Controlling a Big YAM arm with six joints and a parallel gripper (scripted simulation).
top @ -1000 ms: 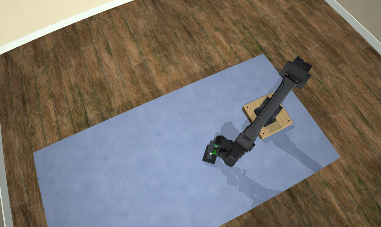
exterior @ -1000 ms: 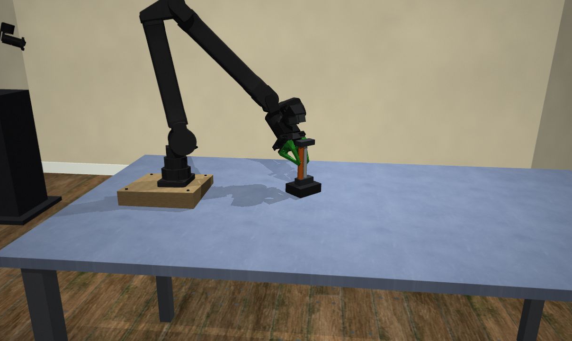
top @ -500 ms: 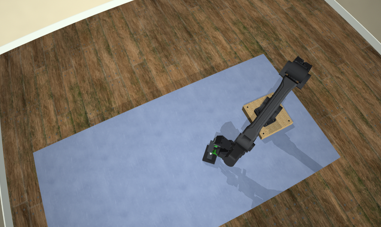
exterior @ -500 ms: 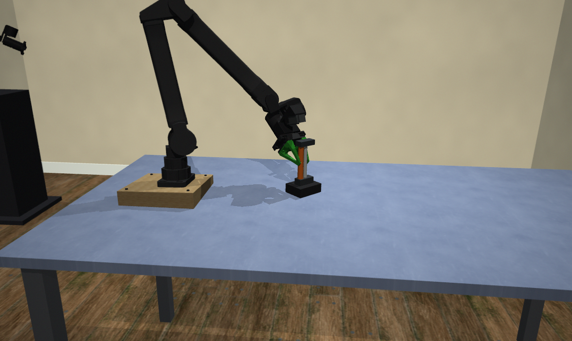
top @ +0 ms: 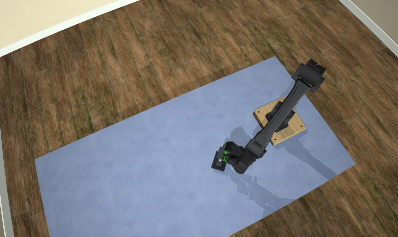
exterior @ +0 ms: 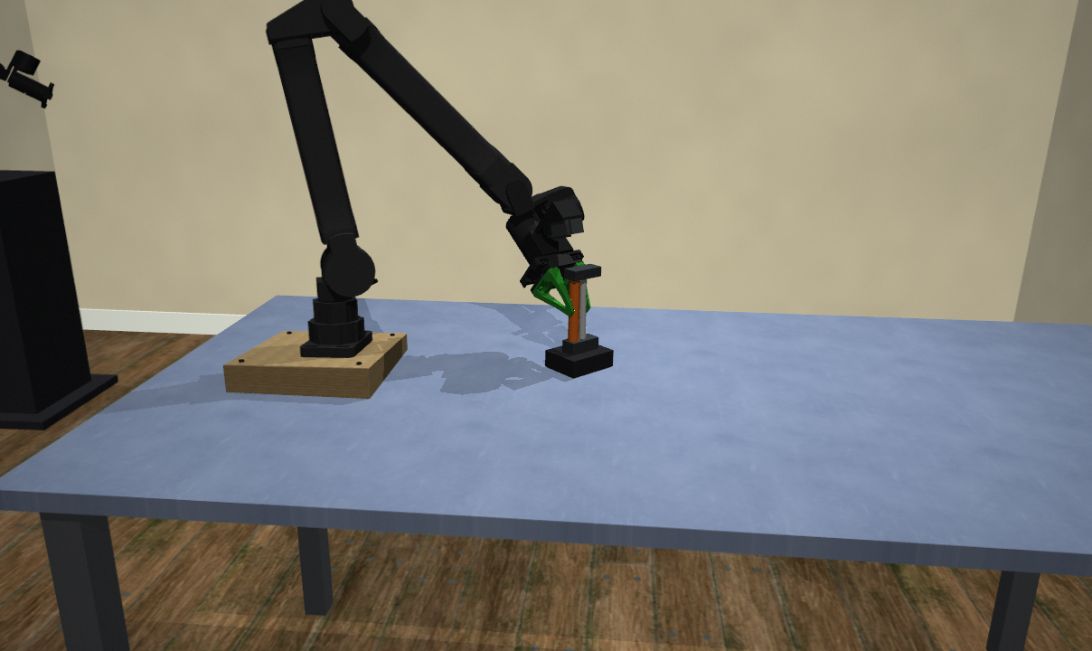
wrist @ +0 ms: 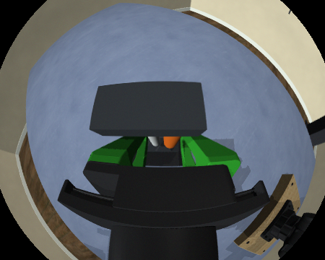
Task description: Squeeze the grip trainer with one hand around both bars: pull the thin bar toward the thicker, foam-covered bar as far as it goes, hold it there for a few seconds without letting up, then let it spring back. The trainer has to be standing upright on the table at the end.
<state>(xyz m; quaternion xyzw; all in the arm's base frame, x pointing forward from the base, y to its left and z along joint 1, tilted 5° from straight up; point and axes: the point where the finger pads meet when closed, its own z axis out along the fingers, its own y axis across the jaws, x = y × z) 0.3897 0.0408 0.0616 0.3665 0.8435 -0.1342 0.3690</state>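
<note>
Right now my hand is 1 cm short of the thin grey bar and 1 cm to the right of it. Also, from my hand: grip trainer (1 cm below).
</note>
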